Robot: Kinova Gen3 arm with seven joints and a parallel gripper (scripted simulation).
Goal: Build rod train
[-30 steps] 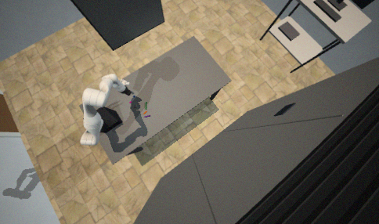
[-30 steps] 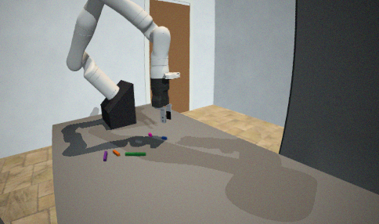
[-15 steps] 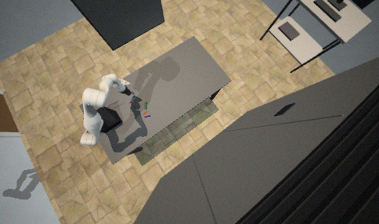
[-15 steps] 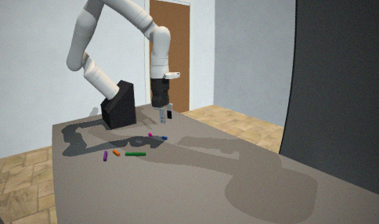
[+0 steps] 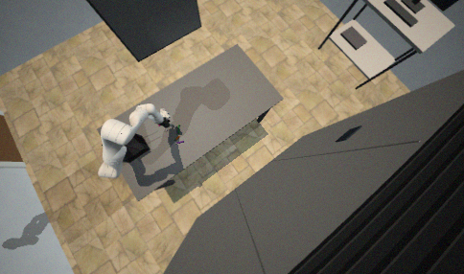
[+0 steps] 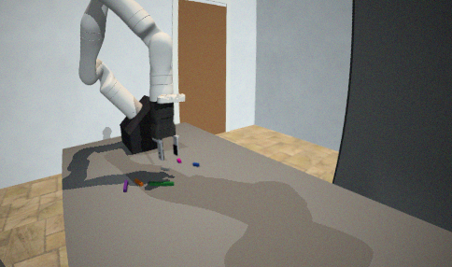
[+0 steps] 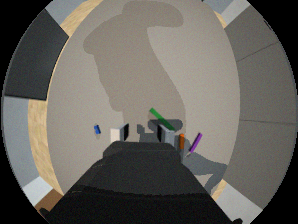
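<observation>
The purple rod lies 30 mm behind my hand, 150 mm to the right of it and 90 mm below it. Also, from my hand: orange rod (30 mm behind, 110 mm to the right, 90 mm below); green rod (20 mm ahead, 50 mm to the right, 90 mm below); grey rod (70 mm behind, 10 mm to the left, 90 mm below).
</observation>
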